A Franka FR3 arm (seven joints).
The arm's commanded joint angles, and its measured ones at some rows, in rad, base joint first. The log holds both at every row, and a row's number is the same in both.
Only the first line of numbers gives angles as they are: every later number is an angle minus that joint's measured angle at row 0.
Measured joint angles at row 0:
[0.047 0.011 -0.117 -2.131 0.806 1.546 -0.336]
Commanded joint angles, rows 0 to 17:
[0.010 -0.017 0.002 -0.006 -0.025 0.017 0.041]
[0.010 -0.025 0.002 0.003 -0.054 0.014 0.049]
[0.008 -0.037 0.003 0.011 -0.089 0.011 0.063]
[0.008 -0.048 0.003 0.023 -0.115 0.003 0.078]
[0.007 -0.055 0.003 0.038 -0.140 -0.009 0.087]
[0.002 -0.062 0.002 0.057 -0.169 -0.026 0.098]
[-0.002 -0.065 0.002 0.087 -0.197 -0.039 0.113]
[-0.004 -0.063 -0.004 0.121 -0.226 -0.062 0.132]
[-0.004 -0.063 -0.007 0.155 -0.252 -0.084 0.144]
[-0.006 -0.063 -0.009 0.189 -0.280 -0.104 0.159]
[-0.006 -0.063 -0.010 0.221 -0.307 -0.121 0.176]
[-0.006 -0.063 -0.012 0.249 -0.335 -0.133 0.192]
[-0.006 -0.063 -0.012 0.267 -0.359 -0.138 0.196]
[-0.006 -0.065 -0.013 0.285 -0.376 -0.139 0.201]
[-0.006 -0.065 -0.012 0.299 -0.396 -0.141 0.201]
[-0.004 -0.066 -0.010 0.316 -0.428 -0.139 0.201]
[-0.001 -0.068 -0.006 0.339 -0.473 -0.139 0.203]
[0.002 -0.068 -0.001 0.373 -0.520 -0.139 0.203]
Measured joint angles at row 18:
[-0.002 -0.073 -0.013 0.291 -0.414 -0.113 0.185]
